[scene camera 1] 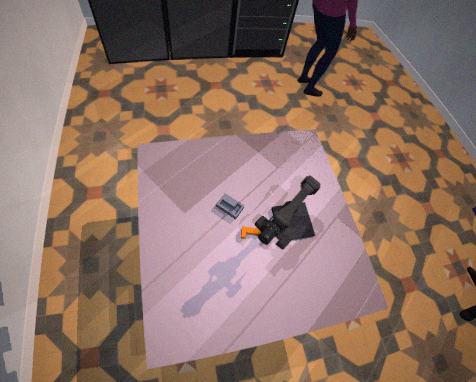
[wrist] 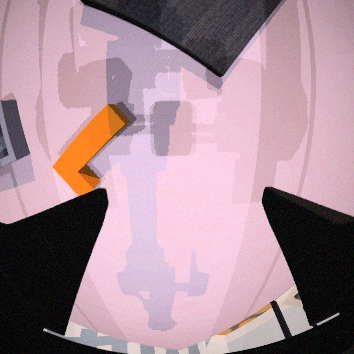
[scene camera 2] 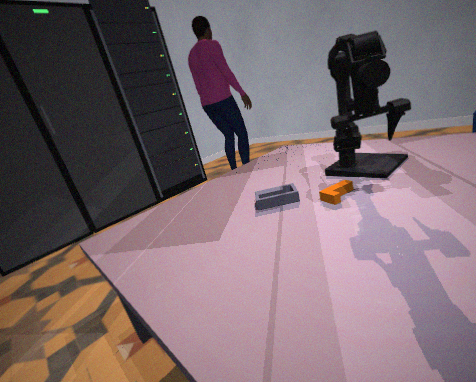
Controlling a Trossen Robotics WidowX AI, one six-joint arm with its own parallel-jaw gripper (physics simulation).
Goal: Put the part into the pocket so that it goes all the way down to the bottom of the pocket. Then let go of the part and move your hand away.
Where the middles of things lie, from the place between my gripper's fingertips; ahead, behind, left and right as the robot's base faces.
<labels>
Now: hand 130 mm above the orange L-shaped part (wrist: 71, 165), 100 mm to the left of it and 40 mm short of it. The rest, counted from my hand: grey pocket block (scene camera 2: 285, 194) (290 mm to the right, 120 mm below, 90 mm ahead).
</labels>
